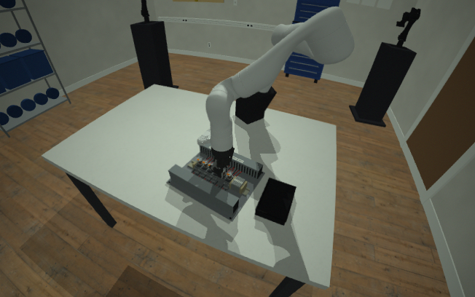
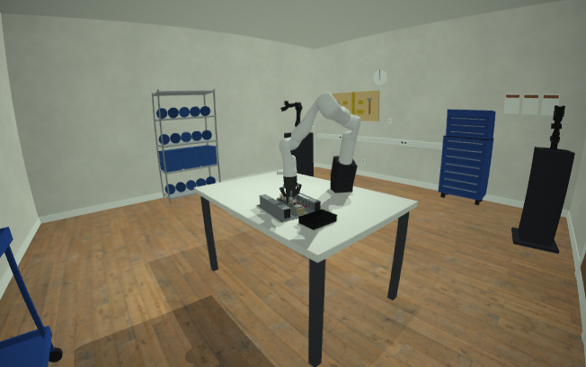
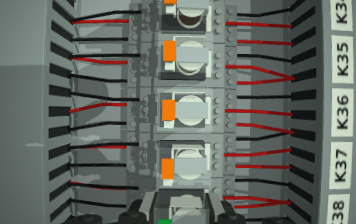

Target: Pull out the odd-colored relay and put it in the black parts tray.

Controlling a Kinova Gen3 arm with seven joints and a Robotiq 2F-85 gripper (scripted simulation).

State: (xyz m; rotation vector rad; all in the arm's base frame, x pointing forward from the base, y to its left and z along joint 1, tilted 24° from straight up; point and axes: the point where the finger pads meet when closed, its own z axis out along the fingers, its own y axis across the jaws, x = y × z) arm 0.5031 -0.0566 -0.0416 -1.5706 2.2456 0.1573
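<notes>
Right now the relay is 10 mm below my hand. Also, from my hand: grey relay panel (10 mm behind, 30 mm to the right, 30 mm below); then black parts tray (50 mm ahead, 220 mm to the left, 40 mm below).
</notes>
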